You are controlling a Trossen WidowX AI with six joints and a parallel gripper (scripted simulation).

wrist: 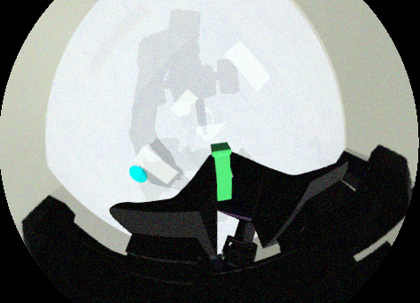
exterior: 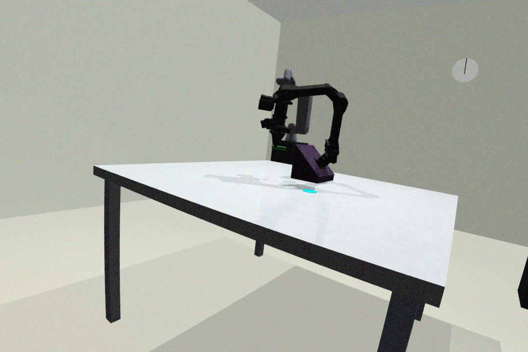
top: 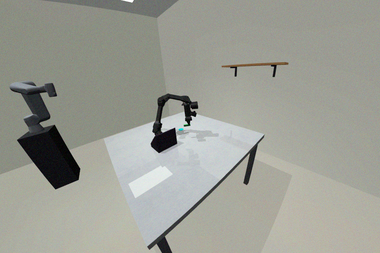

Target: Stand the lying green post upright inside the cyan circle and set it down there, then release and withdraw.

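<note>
The cyan circle is 240 mm to the left of my gripper tip, 150 mm below it and 40 mm ahead of it. From my gripper tip the other things lie so: green post: 20 mm behind, 10 mm to the left.
</note>
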